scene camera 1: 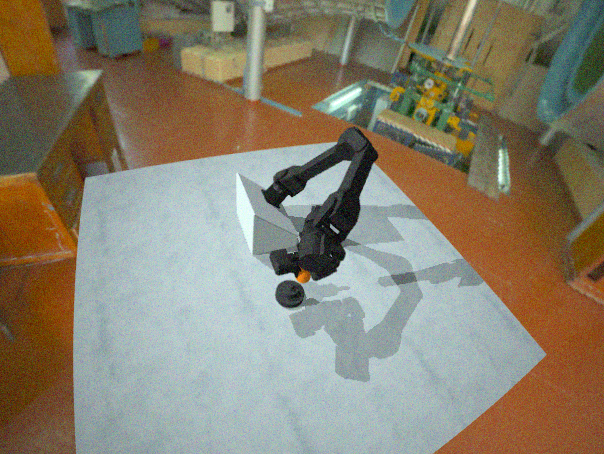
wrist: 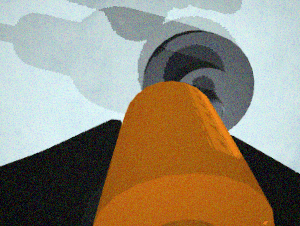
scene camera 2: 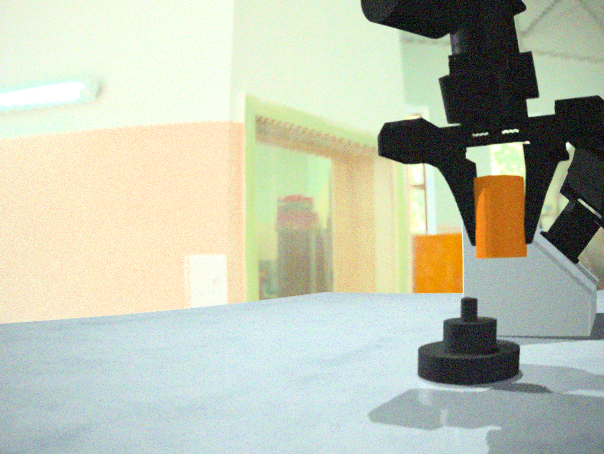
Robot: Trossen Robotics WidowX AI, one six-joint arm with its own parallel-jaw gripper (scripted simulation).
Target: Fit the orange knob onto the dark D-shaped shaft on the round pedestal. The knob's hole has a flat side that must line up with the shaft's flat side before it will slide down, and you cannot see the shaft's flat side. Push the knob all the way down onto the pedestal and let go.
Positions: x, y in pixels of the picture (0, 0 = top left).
Labels:
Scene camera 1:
my gripper: 303, 274
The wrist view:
my gripper: 171, 138
orange knob: 173, 153, held by my gripper
dark round pedestal: 217, 67
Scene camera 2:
my gripper: 501, 244
orange knob: 499, 199

